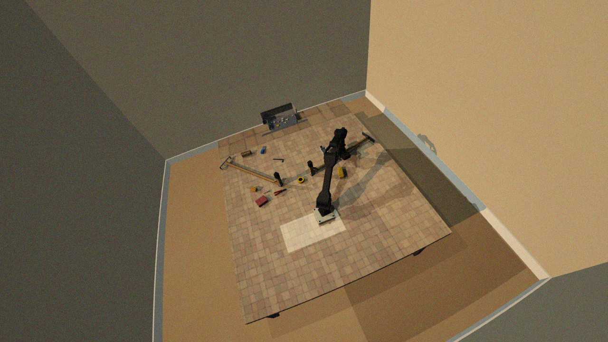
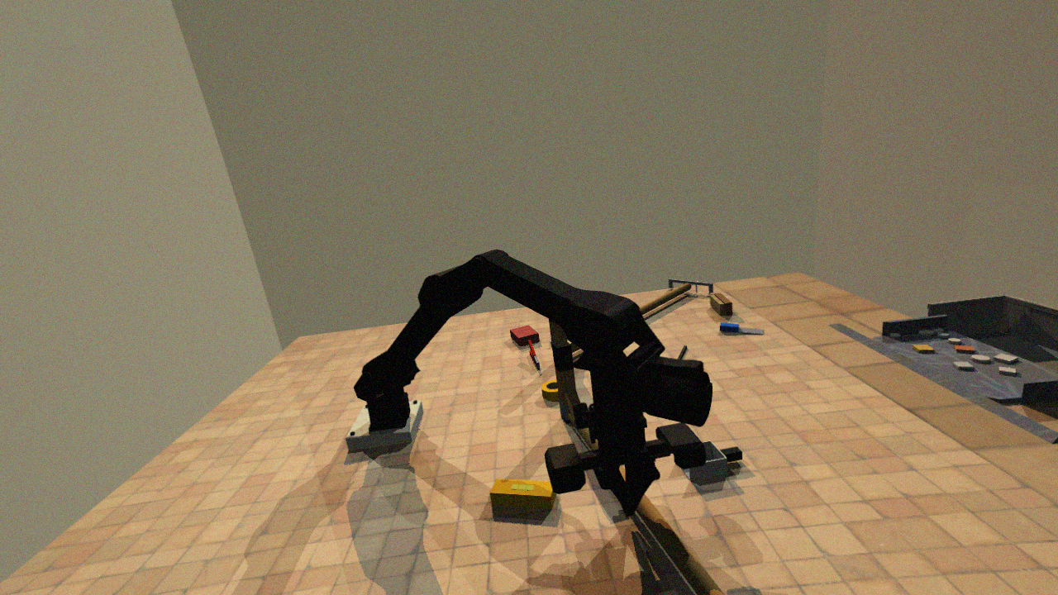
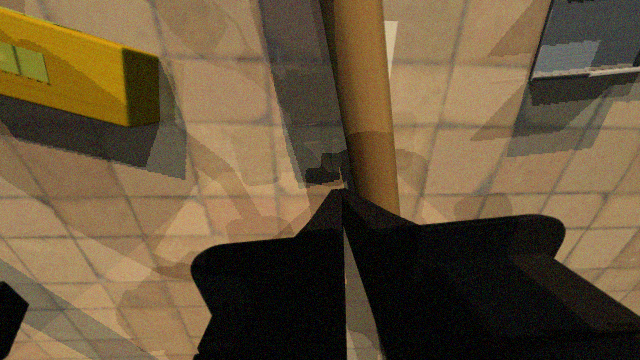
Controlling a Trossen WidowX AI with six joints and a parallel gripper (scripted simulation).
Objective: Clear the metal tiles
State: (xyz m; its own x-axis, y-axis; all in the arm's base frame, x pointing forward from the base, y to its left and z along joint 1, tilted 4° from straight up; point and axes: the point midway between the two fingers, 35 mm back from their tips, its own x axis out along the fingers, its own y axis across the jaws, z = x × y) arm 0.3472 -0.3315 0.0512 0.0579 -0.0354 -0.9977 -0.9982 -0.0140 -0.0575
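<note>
Now: gripper tip 150 mm short of the small grey box and 80 mm to the right of it. From my gripper tip the other things lie so: yellow tape roll 360 mm to the left, 30 mm behind; then yellow block 120 mm behind, 90 mm to the left; then hex key 420 mm to the left, 240 mm ahead, 10 mm below.
</note>
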